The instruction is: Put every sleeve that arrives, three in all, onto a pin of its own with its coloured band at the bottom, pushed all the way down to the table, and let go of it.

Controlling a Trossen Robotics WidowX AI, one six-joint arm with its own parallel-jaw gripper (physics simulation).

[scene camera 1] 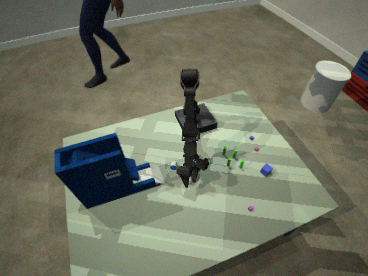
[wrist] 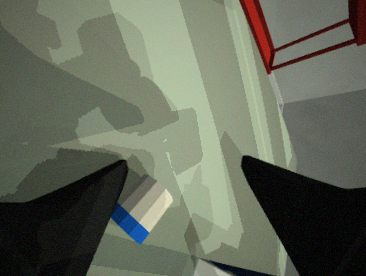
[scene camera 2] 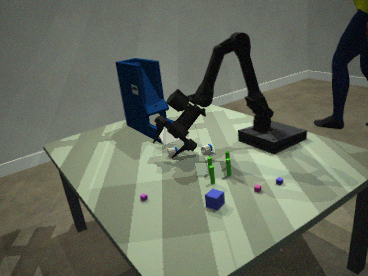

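Note:
A white sleeve with a blue band [scene camera 2: 172, 151] [wrist: 149, 206] lies on its side on the table, below my gripper [scene camera 1: 191, 181] [scene camera 2: 165, 149] [wrist: 185, 163]. The gripper is open and empty, its fingers wide apart. In the wrist view the sleeve lies near the left fingertip, its band toward the lower left and partly covered by that finger; the arm hides it in scene camera 1. A second sleeve [scene camera 1: 173, 165] [scene camera 2: 207, 148] lies on the table between the gripper and the arm's base side. Several upright green pins [scene camera 1: 229, 162] [scene camera 2: 212, 175] stand bare. A third sleeve does not show.
A tall blue dispenser [scene camera 1: 100, 175] [scene camera 2: 137, 95] with a low chute stands beyond the gripper, opposite the pins. A large blue cube [scene camera 1: 266, 170] [scene camera 2: 215, 199] lies near the pins. Small cubes lie about: magenta [scene camera 1: 250, 208] [scene camera 2: 144, 197], pink [scene camera 1: 256, 149] [scene camera 2: 257, 188] and blue [scene camera 1: 252, 137] [scene camera 2: 279, 181].

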